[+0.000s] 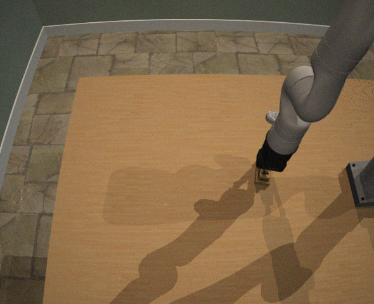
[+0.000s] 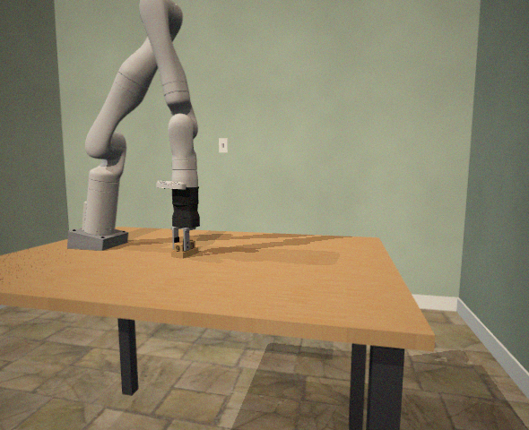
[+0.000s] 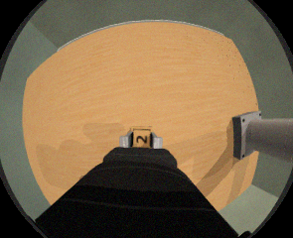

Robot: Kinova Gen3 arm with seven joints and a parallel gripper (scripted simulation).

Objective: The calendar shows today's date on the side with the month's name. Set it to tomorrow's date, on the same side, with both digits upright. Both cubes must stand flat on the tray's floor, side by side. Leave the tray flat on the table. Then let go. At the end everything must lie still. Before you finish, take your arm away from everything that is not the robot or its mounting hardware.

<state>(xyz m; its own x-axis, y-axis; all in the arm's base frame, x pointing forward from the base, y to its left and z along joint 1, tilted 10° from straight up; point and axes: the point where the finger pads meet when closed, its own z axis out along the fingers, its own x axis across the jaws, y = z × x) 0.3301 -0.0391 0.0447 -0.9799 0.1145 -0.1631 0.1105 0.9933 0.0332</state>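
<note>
Now: hand 20 mm to the right of the tray and 30 mm above it.
</note>
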